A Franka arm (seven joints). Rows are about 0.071 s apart.
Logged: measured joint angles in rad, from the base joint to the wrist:
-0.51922 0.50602 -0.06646 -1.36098 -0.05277 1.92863 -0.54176
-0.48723 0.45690 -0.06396 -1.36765 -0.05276 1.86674 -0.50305
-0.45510 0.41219 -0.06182 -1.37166 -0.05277 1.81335 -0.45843
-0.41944 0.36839 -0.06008 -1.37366 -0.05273 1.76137 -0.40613
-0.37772 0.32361 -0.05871 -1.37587 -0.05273 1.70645 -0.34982
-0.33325 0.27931 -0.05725 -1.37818 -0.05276 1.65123 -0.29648
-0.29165 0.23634 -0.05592 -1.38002 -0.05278 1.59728 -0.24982
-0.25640 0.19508 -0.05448 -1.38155 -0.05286 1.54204 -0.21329
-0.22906 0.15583 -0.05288 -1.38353 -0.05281 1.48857 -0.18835
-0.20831 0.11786 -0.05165 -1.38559 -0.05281 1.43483 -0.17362
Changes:
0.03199 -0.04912 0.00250 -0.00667 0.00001 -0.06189 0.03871
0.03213 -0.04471 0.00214 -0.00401 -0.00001 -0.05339 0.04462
0.03566 -0.04380 0.00174 -0.00200 0.00004 -0.05198 0.05230
0.04172 -0.04478 0.00137 -0.00221 0.00000 -0.05492 0.05631
0.04447 -0.04430 0.00146 -0.00231 -0.00003 -0.05522 0.05334
0.04160 -0.04297 0.00133 -0.00184 -0.00002 -0.05395 0.04666
0.03525 -0.04126 0.00144 -0.00153 -0.00008 -0.05524 0.03653
0.02734 -0.03925 0.00160 -0.00198 0.00005 -0.05347 0.02494
0.02075 -0.03797 0.00123 -0.00206 0.00000 -0.05374 0.01473

